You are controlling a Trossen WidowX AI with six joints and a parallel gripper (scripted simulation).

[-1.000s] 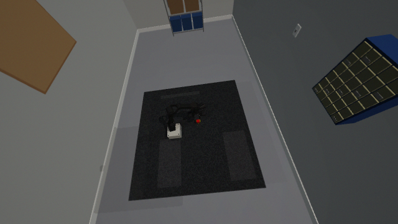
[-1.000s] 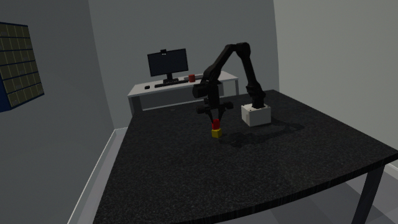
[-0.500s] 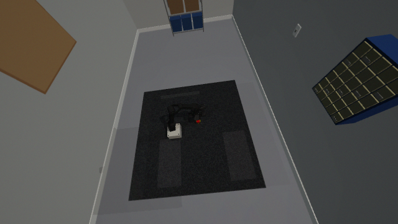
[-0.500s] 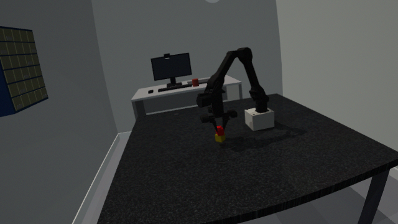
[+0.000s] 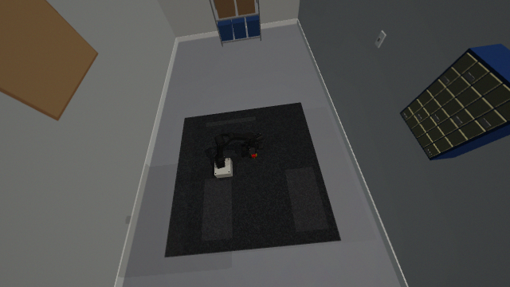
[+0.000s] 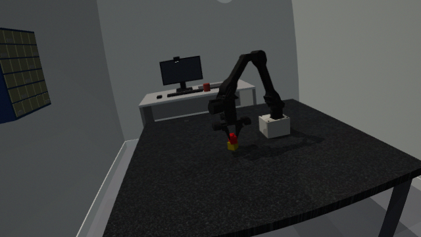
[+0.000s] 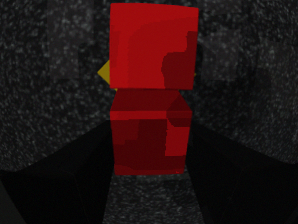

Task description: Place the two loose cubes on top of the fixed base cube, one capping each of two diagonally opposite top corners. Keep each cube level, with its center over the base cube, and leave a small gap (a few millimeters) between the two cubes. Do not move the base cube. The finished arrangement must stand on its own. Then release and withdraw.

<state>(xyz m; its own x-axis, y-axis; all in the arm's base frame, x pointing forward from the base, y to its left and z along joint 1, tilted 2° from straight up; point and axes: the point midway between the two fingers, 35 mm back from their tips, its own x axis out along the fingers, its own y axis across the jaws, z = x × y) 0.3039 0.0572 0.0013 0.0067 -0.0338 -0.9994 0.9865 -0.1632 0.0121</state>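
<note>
The red cube lies 40 mm to the right of my gripper tip, 10 mm below it and 10 mm behind it. The rest, counted from my gripper tip: yellow base cube 40 mm below, 20 mm to the right.
</note>
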